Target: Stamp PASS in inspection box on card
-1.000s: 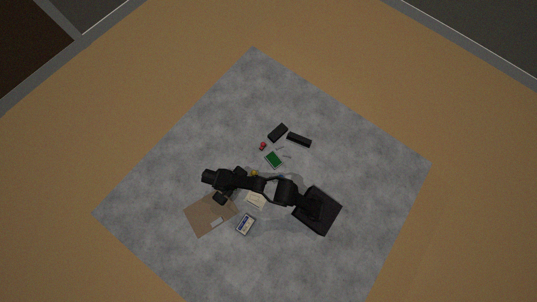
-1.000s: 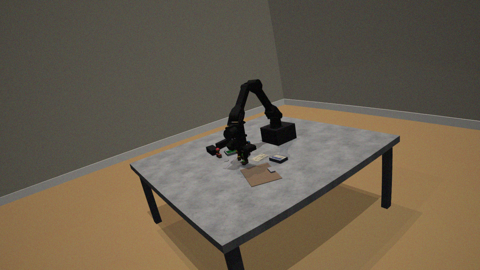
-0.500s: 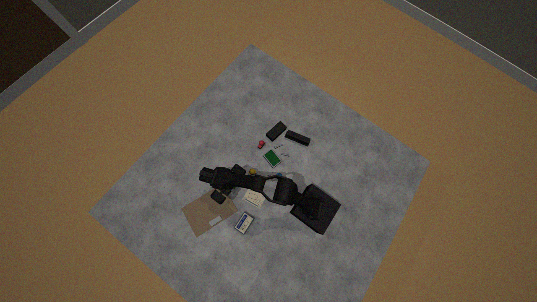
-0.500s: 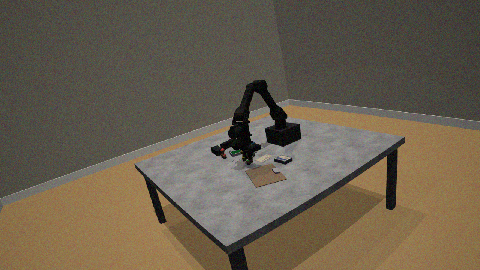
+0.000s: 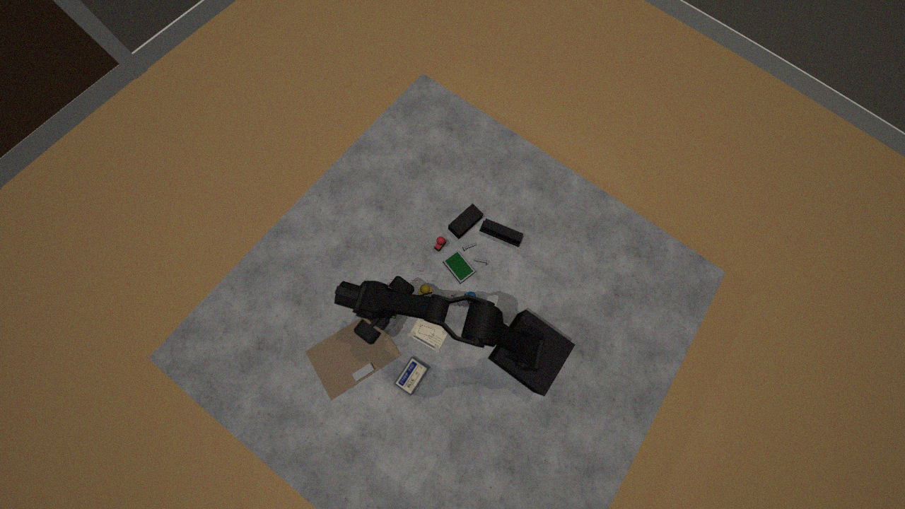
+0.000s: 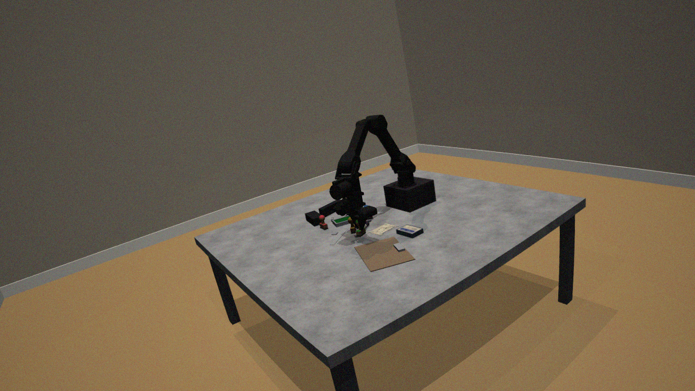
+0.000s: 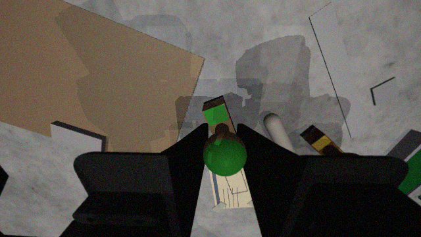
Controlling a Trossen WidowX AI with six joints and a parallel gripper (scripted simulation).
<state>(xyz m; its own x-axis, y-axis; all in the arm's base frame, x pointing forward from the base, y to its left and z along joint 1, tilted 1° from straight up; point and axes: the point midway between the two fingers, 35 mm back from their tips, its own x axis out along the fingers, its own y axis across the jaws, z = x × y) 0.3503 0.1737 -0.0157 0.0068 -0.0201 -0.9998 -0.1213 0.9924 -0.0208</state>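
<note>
Right now the green ink pad is 5 cm behind my gripper tip, 25 cm to the right of it and 5 cm below it. Round my gripper tip: white marker: 7 cm behind, 11 cm to the right, 4 cm below; green-knobbed stamp: right at my gripper tip; yellow-knobbed stamp: 3 cm behind, 12 cm to the right, 3 cm below.
</note>
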